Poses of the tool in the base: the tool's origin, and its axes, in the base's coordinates. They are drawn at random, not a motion.
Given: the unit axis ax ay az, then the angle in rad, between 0 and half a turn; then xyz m.
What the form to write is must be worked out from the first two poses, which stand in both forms.
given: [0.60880 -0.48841 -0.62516 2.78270 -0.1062 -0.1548 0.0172]
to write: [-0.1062 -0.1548 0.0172 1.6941 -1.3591 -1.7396]
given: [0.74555 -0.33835 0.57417 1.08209 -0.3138 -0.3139 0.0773]
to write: [-0.3138 -0.3139 0.0773 0.8068 -0.3661 0.6213]
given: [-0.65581 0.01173 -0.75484 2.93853 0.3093 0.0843 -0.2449]
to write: [0.3093 0.0843 -0.2449 -1.9271 0.0345 -2.2181]
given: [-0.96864 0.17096 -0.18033 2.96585 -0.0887 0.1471 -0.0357]
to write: [-0.0887 0.1471 -0.0357 -2.8728 0.5070 -0.5348]
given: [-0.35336 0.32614 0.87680 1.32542 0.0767 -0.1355 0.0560]
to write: [0.0767 -0.1355 0.0560 -0.4683 0.4323 1.1621]
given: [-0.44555 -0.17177 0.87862 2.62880 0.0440 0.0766 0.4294]
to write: [0.0440 0.0766 0.4294 -1.1713 -0.4516 2.3097]
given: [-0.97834 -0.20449 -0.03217 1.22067 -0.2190 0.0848 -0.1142]
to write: [-0.2190 0.0848 -0.1142 -1.1942 -0.2496 -0.0393]
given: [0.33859 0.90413 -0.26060 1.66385 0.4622 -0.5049 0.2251]
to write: [0.4622 -0.5049 0.2251 0.5634 1.5043 -0.4336]
